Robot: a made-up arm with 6 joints.
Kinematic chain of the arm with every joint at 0, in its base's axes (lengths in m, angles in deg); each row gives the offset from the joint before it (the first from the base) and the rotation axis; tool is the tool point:
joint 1: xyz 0 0 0.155 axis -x
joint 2: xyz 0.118 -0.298 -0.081 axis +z
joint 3: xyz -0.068 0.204 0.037 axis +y
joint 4: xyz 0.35 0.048 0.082 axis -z
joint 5: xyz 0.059 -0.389 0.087 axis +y
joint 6: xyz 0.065 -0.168 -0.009 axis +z
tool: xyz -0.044 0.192 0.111
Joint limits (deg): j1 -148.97..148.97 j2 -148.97..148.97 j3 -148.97..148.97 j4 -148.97..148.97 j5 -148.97..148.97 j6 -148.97..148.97
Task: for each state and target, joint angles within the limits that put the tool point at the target. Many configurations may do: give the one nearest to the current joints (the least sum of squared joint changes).
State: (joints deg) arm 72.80 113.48 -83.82 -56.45 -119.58 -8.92
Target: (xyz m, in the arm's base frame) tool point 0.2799 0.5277 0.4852
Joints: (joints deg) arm 95.83 128.53 -81.63 -36.98 -121.18 -14.18
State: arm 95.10 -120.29 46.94 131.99 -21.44 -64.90
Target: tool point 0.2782 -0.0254 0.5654
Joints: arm 53.31 -112.09 42.23 113.73 10.28 -57.55
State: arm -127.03 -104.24 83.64 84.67 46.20 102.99
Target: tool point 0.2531 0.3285 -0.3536
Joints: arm -145.54 -95.10 87.53 85.36 44.78 95.51
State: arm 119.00 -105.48 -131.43 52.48 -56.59 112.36
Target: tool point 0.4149 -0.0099 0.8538
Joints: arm 121.59 -121.88 -142.13 97.10 -55.18 120.52
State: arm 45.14 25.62 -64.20 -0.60 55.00 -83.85
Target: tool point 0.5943 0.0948 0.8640
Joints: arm 42.52 9.57 -47.44 -17.57 47.64 -104.05
